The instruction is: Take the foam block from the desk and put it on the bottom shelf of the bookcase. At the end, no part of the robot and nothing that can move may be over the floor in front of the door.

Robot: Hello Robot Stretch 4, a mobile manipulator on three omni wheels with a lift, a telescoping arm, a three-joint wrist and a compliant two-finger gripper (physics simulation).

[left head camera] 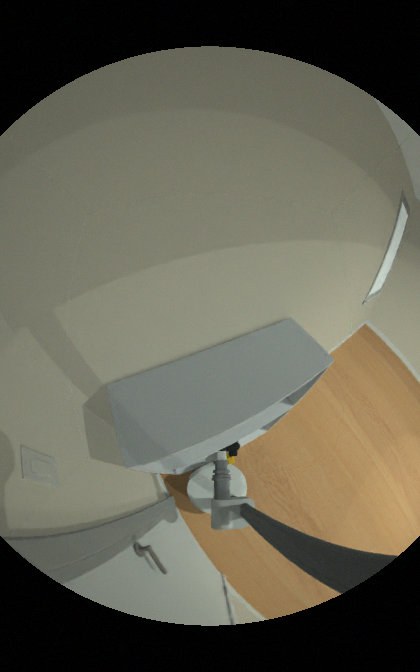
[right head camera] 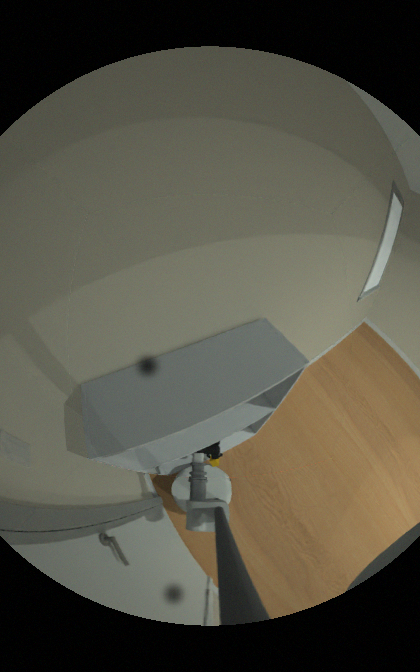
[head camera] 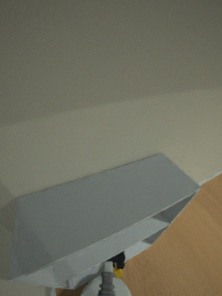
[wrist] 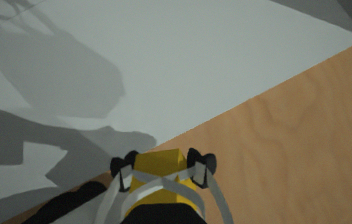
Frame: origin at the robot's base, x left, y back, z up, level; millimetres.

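Seen in the pictures: gripper, fingertip midpoint: (wrist: 162,161).
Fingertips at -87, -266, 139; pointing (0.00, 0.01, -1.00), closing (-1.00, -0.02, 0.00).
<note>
A point is followed by its place in that frame, as x, y, z.
The yellow foam block (head camera: 119,273) {-92, -204, 223} (left head camera: 230,458) (right head camera: 214,462) (wrist: 157,161) {-82, -278, 185} is held between the two black fingertips of my gripper (wrist: 162,161) {-87, -266, 139}, which is shut on it. The grey bookcase (head camera: 105,210) {20, -324, 1032} (left head camera: 215,395) (right head camera: 195,390) stands against the wall. Its broad top hides most of its shelves in the head views. The gripper is at its open front, nearer its left end. In the wrist view a pale, shadowed board (wrist: 210,75) {-157, -374, 72} lies ahead of the block; I cannot tell which shelf it is. The desk does not show.
The white door (left head camera: 115,590) (right head camera: 75,565) with a lever handle (left head camera: 150,557) (right head camera: 114,549) is at the lower left, close to my pale round base (left head camera: 198,487) (right head camera: 182,490). Wooden floor (head camera: 185,240) {-835, -506, -28} (left head camera: 340,480) (right head camera: 320,475) (wrist: 285,135) {-331, -270, -28} extends to the right. A window (left head camera: 390,250) (right head camera: 383,245) is on the right.
</note>
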